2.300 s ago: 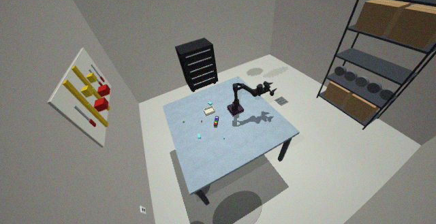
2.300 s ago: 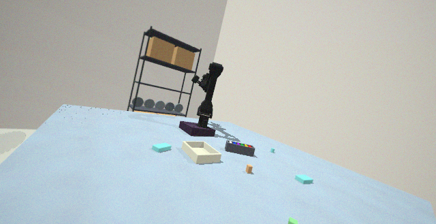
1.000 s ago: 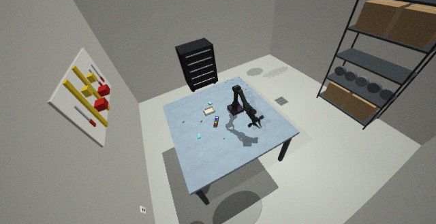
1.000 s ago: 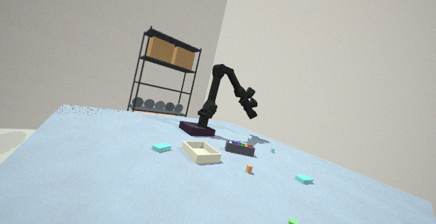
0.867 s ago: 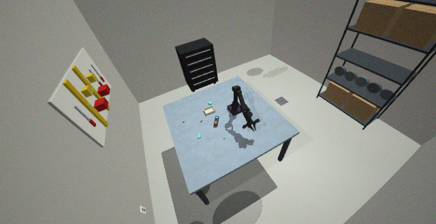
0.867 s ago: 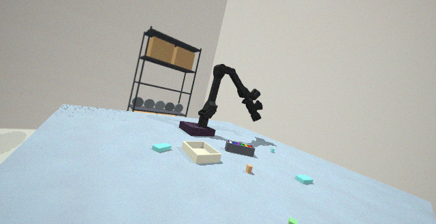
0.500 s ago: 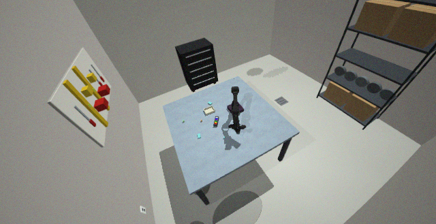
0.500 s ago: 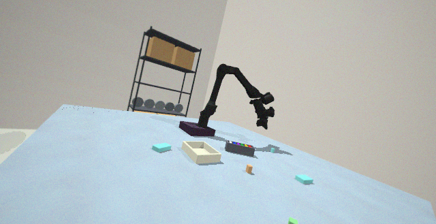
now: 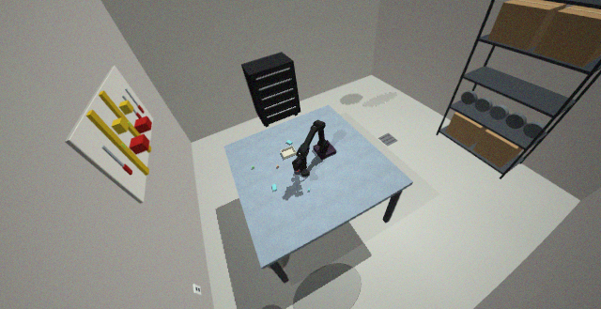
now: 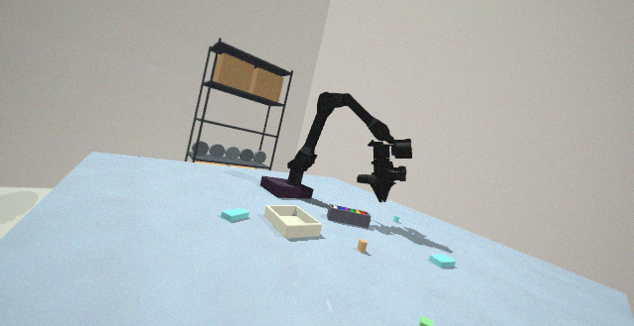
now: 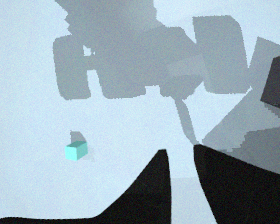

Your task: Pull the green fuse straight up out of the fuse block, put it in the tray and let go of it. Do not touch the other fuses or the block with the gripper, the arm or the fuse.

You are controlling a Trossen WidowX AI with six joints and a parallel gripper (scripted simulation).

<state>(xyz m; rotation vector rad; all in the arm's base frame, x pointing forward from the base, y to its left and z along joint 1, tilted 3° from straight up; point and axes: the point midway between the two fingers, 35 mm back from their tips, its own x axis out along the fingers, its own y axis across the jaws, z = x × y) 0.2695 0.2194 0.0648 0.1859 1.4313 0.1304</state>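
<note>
The green fuse lies 130 mm to the right of my gripper tip, 50 mm below it and 10 mm ahead of it. Also, from my gripper tip: yellow fuse (120 mm to the right, 50 mm below, 20 mm ahead); then red fuse (100 mm to the right, 50 mm below, 20 mm ahead); then purple fuse (150 mm to the right, 50 mm below).
</note>
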